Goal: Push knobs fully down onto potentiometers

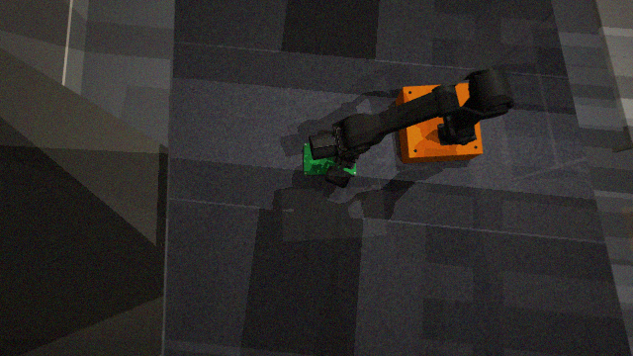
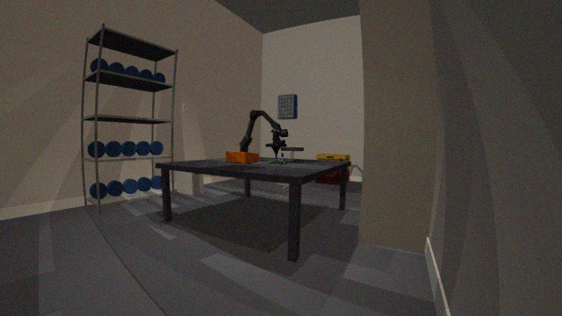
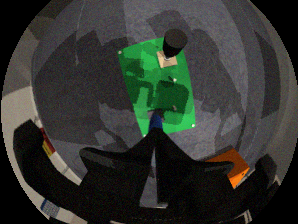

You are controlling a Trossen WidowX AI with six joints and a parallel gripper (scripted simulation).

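The blue knob is 2 cm below my gripper tip. The rest, counted from my gripper tip: dark knob: 8 cm ahead, 4 cm to the right.
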